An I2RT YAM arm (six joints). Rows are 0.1 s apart.
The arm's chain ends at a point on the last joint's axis. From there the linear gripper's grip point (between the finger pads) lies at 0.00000 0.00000 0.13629 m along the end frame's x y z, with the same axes.
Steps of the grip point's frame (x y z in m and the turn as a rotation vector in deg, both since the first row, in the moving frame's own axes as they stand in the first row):
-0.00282, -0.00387, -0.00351, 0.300, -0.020, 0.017
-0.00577, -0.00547, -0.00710, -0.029, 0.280, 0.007
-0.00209, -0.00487, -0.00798, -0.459, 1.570, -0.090
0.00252, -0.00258, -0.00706, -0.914, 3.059, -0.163
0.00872, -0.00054, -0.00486, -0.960, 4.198, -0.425
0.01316, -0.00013, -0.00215, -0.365, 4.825, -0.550
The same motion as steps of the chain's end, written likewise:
-0.00277, -0.00316, -0.00351, 0.300, -0.020, 0.017
-0.00644, -0.00554, -0.00710, -0.029, 0.280, 0.007
-0.00582, -0.00596, -0.00792, -0.459, 1.570, -0.090
-0.00476, -0.00474, -0.00685, -0.914, 3.059, -0.163
-0.00126, -0.00278, -0.00448, -0.960, 4.198, -0.425
0.00169, -0.00094, -0.00166, -0.365, 4.825, -0.550

